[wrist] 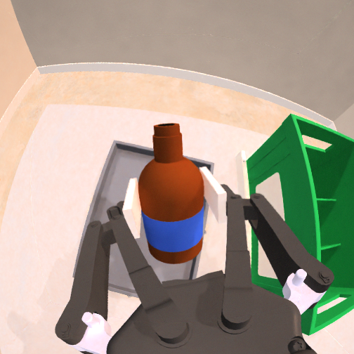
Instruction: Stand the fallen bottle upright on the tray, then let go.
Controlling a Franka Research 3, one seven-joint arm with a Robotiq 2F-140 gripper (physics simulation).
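A brown bottle [171, 187] with a blue band stands between the two white finger pads, its neck toward the top of the view and its base toward the gripper's body. My gripper [169, 184] is shut on the bottle, one pad on each side of it. The grey tray [117, 175] lies behind and below the bottle, which covers its middle. Whether the bottle's base touches the tray cannot be told from this view.
A green crate [267, 155] with compartments stands to the right of the tray, close to the right finger. A thin white upright piece [243, 172] stands between tray and crate. A grey wall [190, 35] rises at the back.
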